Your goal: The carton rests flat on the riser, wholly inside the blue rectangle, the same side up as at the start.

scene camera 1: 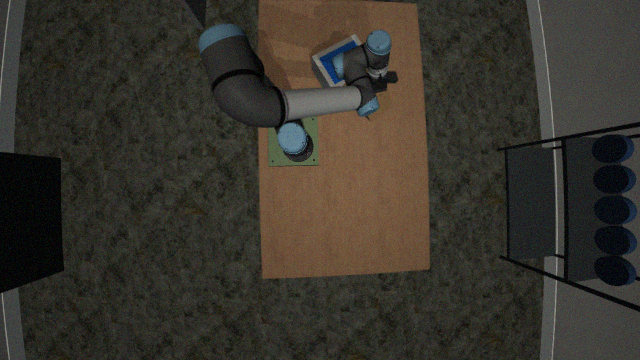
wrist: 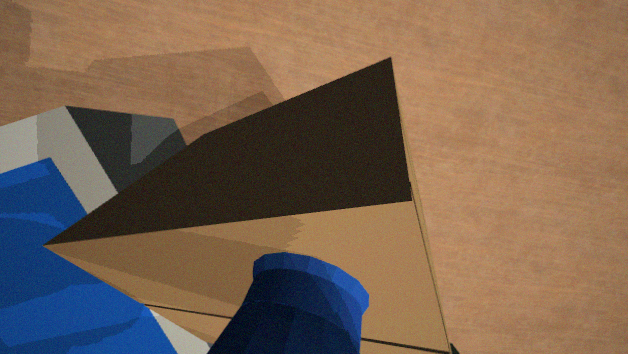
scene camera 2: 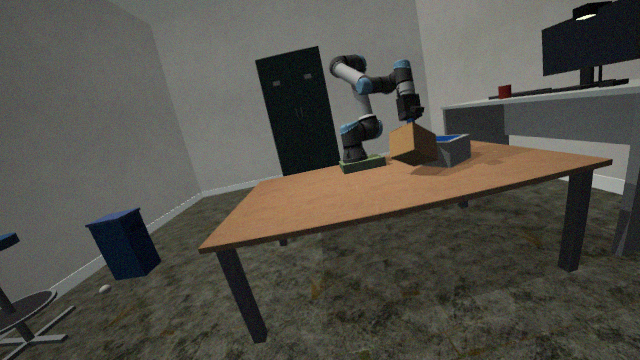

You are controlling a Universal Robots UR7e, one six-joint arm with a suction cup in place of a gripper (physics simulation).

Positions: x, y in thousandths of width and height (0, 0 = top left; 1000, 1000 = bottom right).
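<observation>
A brown carton (scene camera 2: 645, 401), seen also in the wrist view as the carton (wrist: 525, 490), still rests on a grey riser. My suction cup (wrist: 466, 838) is stuck to the carton.
</observation>
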